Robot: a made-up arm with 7 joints. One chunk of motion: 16 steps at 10 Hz.
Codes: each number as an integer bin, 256 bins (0 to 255) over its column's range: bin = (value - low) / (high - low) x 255, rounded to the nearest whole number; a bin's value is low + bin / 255 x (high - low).
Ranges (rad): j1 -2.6..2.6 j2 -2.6..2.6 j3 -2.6..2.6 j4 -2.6..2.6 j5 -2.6..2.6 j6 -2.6..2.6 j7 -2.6..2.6
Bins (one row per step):
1: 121 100 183 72 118 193 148
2: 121 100 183 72 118 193 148
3: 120 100 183 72 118 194 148
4: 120 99 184 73 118 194 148
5: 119 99 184 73 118 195 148
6: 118 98 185 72 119 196 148
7: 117 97 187 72 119 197 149
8: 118 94 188 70 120 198 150
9: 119 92 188 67 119 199 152
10: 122 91 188 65 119 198 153
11: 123 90 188 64 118 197 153
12: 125 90 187 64 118 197 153
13: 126 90 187 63 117 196 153
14: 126 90 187 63 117 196 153
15: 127 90 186 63 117 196 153
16: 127 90 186 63 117 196 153
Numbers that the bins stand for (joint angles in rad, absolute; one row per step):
1: -0.1325 -0.5608 1.1318 -1.1318 -0.1937 1.3357 0.4180
2: -0.1325 -0.5608 1.1318 -1.1318 -0.1937 1.3357 0.4180
3: -0.1529 -0.5608 1.1318 -1.1318 -0.1937 1.3561 0.4180
4: -0.1529 -0.5812 1.1522 -1.1114 -0.1937 1.3561 0.4180
5: -0.1733 -0.5812 1.1522 -1.1114 -0.1937 1.3765 0.4180
6: -0.1937 -0.6016 1.1725 -1.1318 -0.1733 1.3969 0.4180
7: -0.2141 -0.6220 1.2133 -1.1318 -0.1733 1.4173 0.4384
8: -0.1937 -0.6831 1.2337 -1.1725 -0.1529 1.4376 0.4588
9: -0.1733 -0.7239 1.2337 -1.2337 -0.1733 1.4580 0.4996
10: -0.1122 -0.7443 1.2337 -1.2745 -0.1733 1.4376 0.5200
11: -0.0918 -0.7647 1.2337 -1.2949 -0.1937 1.4173 0.5200
12: -0.0510 -0.7647 1.2133 -1.2949 -0.1937 1.4173 0.5200
13: -0.0306 -0.7647 1.2133 -1.3153 -0.2141 1.3969 0.5200
14: -0.0306 -0.7647 1.2133 -1.3153 -0.2141 1.3969 0.5200
15: -0.0102 -0.7647 1.1929 -1.3153 -0.2141 1.3969 0.5200
16: -0.0102 -0.7647 1.1929 -1.3153 -0.2141 1.3969 0.5200

